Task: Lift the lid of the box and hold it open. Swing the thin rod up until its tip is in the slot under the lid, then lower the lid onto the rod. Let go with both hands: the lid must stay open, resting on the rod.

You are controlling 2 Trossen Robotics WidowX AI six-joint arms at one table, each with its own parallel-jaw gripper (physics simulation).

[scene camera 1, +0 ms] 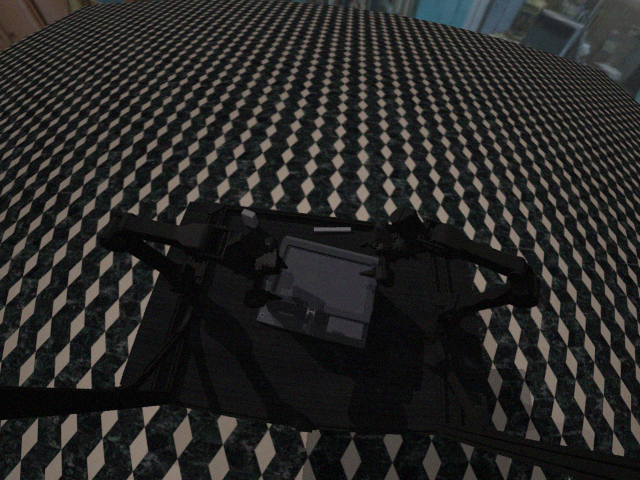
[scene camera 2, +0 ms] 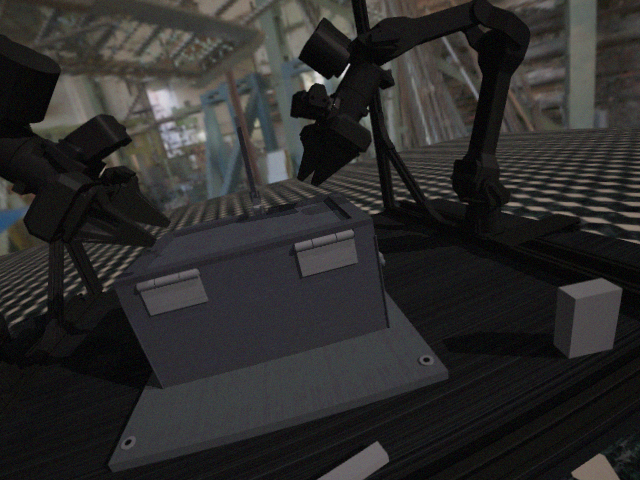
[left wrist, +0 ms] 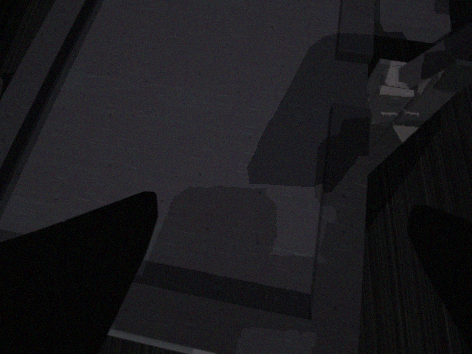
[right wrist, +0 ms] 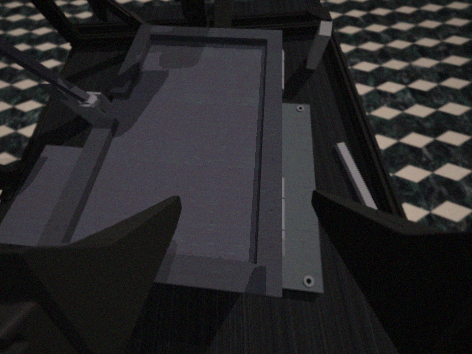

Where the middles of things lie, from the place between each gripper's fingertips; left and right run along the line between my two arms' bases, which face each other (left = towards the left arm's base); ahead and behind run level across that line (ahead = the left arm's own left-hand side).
Labels:
The lid (scene camera 2: 229, 242) lies 2 cm ahead of my left hand, 11 cm to the right of it and 5 cm below it.
The lid is 100 mm to the left of my right hand, 80 mm behind it and 50 mm below it.

